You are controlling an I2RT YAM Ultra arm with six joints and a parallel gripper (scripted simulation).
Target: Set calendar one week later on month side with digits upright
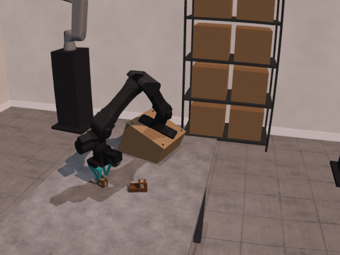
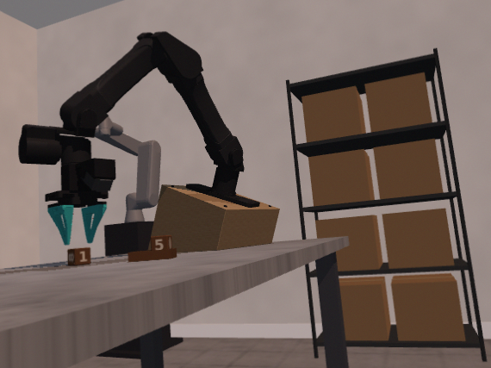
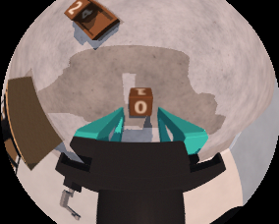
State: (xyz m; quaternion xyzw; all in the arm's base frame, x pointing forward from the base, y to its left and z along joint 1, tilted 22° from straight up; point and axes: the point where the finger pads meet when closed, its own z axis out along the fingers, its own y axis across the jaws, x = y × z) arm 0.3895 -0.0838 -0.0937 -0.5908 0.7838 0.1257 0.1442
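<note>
Now: the brown cube 3 cm below my hand. Also, from my hand: brown calendar tray (3 cm behind, 15 cm to the left, 4 cm below).
</note>
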